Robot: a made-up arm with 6 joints.
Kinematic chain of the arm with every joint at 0, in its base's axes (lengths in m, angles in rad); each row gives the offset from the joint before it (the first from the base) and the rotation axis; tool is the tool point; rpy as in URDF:
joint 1: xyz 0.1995 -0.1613 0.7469 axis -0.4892 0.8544 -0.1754
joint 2: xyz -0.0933 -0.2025 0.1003 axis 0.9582 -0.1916 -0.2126
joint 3: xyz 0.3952 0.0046 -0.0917 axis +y
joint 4: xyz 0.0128 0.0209 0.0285 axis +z
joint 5: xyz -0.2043 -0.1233 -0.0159 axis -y
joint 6: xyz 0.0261 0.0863 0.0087 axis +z
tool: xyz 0.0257 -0.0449 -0.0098 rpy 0 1.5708 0
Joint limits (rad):
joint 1: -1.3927..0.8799
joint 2: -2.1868..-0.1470
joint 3: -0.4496..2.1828
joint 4: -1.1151..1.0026
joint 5: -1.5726..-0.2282
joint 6: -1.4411..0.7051
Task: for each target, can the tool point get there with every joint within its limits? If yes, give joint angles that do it. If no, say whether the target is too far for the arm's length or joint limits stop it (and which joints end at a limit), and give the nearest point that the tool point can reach.
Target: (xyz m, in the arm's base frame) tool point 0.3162 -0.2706 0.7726
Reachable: yes | joints -0.8197 -0.5205 0.4037 -0.7690 -1.1618 -0.2484
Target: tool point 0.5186 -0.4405 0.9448
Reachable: yes | joints -0.4849 -1.0077 1.8073 0.7509 -0.8244 -1.0735
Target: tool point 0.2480 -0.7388 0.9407
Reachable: no: joint limits stop it (at a limit: joint 1, joint 2, joint 3, joint 5, joint 6) | nearest point 0.2598 -0.6617 0.8590 | short by 0.113 m
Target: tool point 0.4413 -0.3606 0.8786
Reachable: yes | joints -0.0137 -1.1108 0.9280 0.3459 -1.4305 -1.0146
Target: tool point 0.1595 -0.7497 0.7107
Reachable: no: joint limits stop it (at a limit: joint 3, joint 4, joint 5, joint 6) | nearest point 0.2079 -0.6585 0.7339 | short by 0.106 m
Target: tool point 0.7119 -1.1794 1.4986
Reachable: no: too far | nearest point 0.4230 -0.5538 1.0292 | short by 0.834 m
